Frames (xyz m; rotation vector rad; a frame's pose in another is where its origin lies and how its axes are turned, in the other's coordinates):
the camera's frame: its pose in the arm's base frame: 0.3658 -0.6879 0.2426 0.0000 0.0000 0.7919
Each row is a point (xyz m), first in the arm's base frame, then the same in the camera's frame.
Working: the arm's base frame: its pose in the camera's frame: 0.2326 0.7436 -0.2426 0.0000 0.0000 -0.7919

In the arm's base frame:
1: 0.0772 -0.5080 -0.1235
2: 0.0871 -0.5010 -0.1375
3: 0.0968 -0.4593 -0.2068
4: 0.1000 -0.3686 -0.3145
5: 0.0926 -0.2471 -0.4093
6: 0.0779 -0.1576 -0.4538
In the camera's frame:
1: -0.0747 0.3318 -0.3661
2: -0.0628 0.3296 -0.3801
3: -0.0263 0.3520 -0.4494
4: 0.0405 0.4135 -0.5571
5: 0.1218 0.5041 -0.6519
6: 0.1752 0.5774 -0.6964

